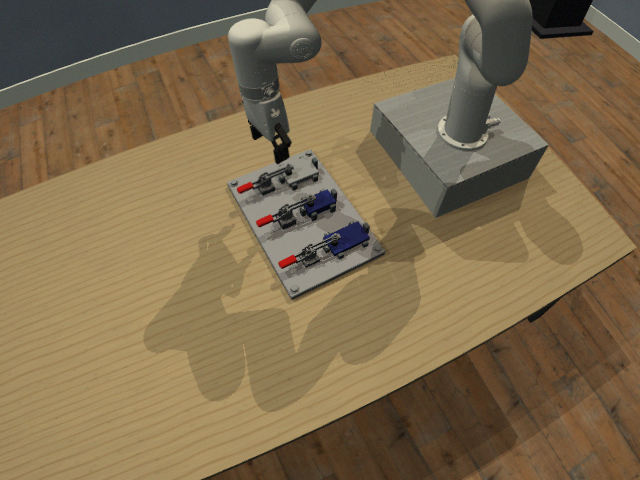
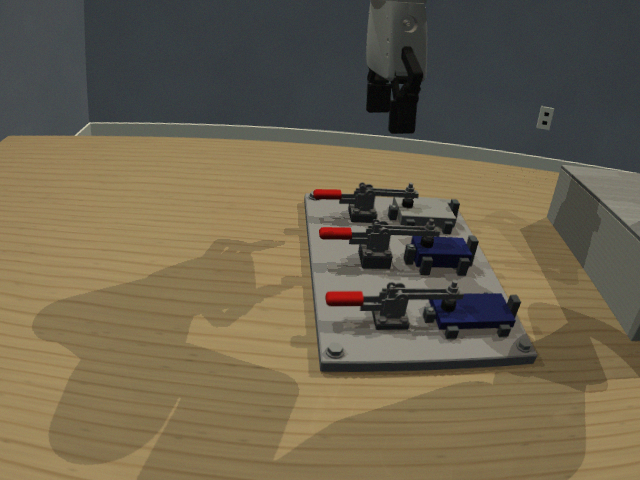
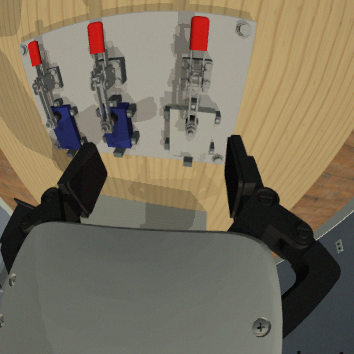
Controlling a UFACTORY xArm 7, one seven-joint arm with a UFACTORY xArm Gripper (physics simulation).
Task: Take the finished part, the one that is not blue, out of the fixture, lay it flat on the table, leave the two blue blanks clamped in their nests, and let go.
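Places are measured from the arm's base along level axes (x back, y up, z left), in metres.
Pixels of known places: gripper, between the fingertips: (image 1: pixel 270 148) (image 2: pixel 389 121) (image 3: pixel 159 154); arm's base, origin of its link: (image 1: pixel 462 133).
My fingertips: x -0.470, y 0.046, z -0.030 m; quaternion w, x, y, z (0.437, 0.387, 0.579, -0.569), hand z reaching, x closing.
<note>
For each thing: its top centre in the pictures, then the offset to it from my fingertips. Level surfaces: height alone.
- finished part, centre of its top: (image 2: pixel 424 206) (image 3: pixel 190 135) (image 1: pixel 298 169) dx +0.069, dy -0.127, dz -0.032 m
- grey fixture plate, centre of its top: (image 2: pixel 406 261) (image 3: pixel 116 95) (image 1: pixel 302 214) dx +0.044, dy -0.148, dz +0.085 m
- toggle clamp, centre of its top: (image 3: pixel 194 86) (image 2: pixel 368 180) (image 1: pixel 265 172) dx -0.016, dy -0.093, dz -0.015 m
- back handle, centre of its top: (image 3: pixel 197 49) (image 2: pixel 340 183) (image 1: pixel 250 180) dx -0.053, dy -0.099, dz -0.008 m
- wooden table, height of its surface: dy -0.163 m
The finished part (image 1: pixel 306 174) (image 2: pixel 433 210) (image 3: pixel 204 137), pale grey, lies in the back nest of the grey fixture plate (image 1: pixel 276 240) (image 2: pixel 341 274) (image 3: pixel 145 60). A toggle clamp (image 1: pixel 265 181) (image 2: pixel 364 198) (image 3: pixel 196 75) lies over it, arm level and tip on the part. One blue blank (image 1: pixel 321 203) (image 2: pixel 450 251) (image 3: pixel 125 131) sits in the middle nest, another blue blank (image 1: pixel 349 237) (image 2: pixel 480 311) (image 3: pixel 68 132) in the front nest, each under a lowered clamp. My gripper (image 1: pixel 268 146) (image 2: pixel 390 117) (image 3: pixel 159 154) is open and empty, well above the plate's back end, pointing down.
Each clamp has a red handle, such as the back handle (image 1: pixel 245 187) (image 2: pixel 327 194) (image 3: pixel 200 34), on the side away from its nest. Small dark posts surround the nests. The grey base block (image 1: pixel 403 114) (image 2: pixel 594 248) (image 3: pixel 120 212) stands on the wooden table (image 1: pixel 129 217) (image 2: pixel 155 196).
</note>
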